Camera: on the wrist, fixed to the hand. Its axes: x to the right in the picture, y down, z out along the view.
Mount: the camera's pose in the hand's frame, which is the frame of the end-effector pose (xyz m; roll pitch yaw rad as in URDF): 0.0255 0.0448 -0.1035 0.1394 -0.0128 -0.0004
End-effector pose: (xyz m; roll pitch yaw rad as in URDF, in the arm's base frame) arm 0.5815 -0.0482 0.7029 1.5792 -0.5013 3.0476
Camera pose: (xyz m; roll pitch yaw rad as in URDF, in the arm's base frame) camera 0.5714 -0.1508 0.7552 1.7256 -0.5007 3.0330
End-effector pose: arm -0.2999 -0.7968 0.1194 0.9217 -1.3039 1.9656
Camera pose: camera -0.4136 -0.8088 0.1369 1.1004 -1.3111 1.9249
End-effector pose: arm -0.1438 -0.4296 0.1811 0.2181 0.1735 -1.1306
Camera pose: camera -0.0800 -0.4099 0.0867 0.3570 0.1611 -1.1338
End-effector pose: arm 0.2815 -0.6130 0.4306 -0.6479 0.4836 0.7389
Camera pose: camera 0.2785 -0.6519 0.3217 -0.5047 0.4731 0.7472
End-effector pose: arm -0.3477 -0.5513 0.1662 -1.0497 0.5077 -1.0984
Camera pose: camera -0.4176 -0.5627 0.0748 -0.9043 0.5009 -1.0860
